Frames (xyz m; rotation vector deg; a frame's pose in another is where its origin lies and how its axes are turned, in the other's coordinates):
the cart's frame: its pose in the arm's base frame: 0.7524 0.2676 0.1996 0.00 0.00 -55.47
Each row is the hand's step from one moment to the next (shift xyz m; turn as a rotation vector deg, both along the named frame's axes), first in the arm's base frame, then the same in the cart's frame.
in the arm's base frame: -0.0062 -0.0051 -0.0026 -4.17 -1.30 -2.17
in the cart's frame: 0.0007 -0.0080 -0.0026 -1.29 -4.17 -2.17
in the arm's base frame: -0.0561 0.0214 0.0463 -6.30 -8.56 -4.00
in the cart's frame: -0.0494 -0.0341 0.0463 3.48 -10.04 -4.00
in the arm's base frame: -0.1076 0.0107 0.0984 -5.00 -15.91 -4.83
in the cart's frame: -0.0698 -0.0826 0.0984 10.27 -13.14 -4.83
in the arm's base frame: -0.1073 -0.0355 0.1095 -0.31 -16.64 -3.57
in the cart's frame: -0.0316 -0.1085 0.1095 13.53 -9.69 -3.57
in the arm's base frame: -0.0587 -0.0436 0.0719 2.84 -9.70 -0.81
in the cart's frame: 0.0026 -0.0731 0.0719 9.60 -3.16 -0.81
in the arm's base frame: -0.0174 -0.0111 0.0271 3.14 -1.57 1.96
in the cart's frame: -0.0007 -0.0206 0.0271 3.07 1.70 1.96
